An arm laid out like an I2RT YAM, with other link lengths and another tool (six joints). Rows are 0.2 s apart.
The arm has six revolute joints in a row. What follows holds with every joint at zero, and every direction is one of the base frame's.
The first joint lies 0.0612 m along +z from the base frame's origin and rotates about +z.
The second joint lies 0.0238 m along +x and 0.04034 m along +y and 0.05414 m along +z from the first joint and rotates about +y.
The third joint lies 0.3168 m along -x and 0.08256 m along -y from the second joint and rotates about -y.
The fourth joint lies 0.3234 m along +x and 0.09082 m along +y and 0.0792 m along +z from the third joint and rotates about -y.
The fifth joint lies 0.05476 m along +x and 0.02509 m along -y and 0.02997 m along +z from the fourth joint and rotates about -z.
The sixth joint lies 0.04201 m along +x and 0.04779 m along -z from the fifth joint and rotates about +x.
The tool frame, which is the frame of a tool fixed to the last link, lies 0.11 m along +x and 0.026 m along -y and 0.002 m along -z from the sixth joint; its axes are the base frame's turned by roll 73.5, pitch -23 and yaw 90 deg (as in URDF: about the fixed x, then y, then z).
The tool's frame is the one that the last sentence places.
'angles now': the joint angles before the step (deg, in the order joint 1, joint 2, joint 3, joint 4, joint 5, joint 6). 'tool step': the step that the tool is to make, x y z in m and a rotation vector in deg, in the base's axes. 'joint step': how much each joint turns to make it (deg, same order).
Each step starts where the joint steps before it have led.
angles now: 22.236 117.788 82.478 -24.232 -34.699 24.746
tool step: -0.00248 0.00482 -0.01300 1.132 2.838 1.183
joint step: -0.044 2.240 0.929 -0.911 -2.450 -0.038
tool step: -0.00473 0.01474 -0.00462 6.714 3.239 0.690
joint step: -0.087 1.304 -0.872 4.246 -6.873 3.896
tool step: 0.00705 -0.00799 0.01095 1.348 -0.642 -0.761
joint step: -1.295 -0.842 0.237 0.076 -1.149 0.092
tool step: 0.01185 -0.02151 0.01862 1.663 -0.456 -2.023
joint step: -2.872 -1.637 0.358 -0.982 -1.652 0.043
